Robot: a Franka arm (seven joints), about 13 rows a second.
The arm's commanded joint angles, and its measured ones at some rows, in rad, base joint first. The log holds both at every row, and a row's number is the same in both.
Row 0, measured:
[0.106 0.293 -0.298 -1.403 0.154 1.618 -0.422]
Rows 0 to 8, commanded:
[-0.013 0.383 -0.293 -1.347 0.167 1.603 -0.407]
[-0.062 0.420 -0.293 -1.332 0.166 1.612 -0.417]
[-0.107 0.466 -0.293 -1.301 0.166 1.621 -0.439]
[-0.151 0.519 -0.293 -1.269 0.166 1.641 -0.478]
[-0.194 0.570 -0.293 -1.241 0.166 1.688 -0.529]
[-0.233 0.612 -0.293 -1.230 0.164 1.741 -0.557]
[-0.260 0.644 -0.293 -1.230 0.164 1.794 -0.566]
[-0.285 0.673 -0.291 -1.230 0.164 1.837 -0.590]
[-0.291 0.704 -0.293 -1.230 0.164 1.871 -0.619]
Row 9, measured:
[-0.267 0.637 -0.301 -1.292 0.155 1.848 -0.580]
